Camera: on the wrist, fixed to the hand. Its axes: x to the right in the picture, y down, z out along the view.
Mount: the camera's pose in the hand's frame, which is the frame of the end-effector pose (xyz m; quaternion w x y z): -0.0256 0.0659 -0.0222 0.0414 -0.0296 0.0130 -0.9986
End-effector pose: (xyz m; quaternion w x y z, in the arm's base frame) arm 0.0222 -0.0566 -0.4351 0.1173 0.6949 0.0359 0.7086
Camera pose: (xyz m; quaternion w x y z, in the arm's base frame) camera -0.0073 -0.1236 -0.4467 0.7326 -0.0198 0.6760 -0.0777
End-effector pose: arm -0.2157 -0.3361 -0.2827 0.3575 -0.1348 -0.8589 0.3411
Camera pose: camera -0.1827 -0.2892 -0.3297 0.3626 0.8371 -0.1756 -0.3701
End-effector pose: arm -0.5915 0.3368 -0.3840 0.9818 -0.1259 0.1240 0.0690
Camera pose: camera -0.6321 0.3914 -0.4133 0.1042 -0.1590 -0.1099 -0.9756
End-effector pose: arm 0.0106 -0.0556 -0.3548 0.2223 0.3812 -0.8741 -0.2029
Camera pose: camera 0.0003 0.0010 -0.3081 0.1708 -0.8848 -0.3534 0.2513
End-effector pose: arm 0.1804 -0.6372 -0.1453 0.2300 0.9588 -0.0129 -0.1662
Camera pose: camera 0.1668 -0.6838 -0.0893 0.1279 -0.0479 -0.9649 0.2245
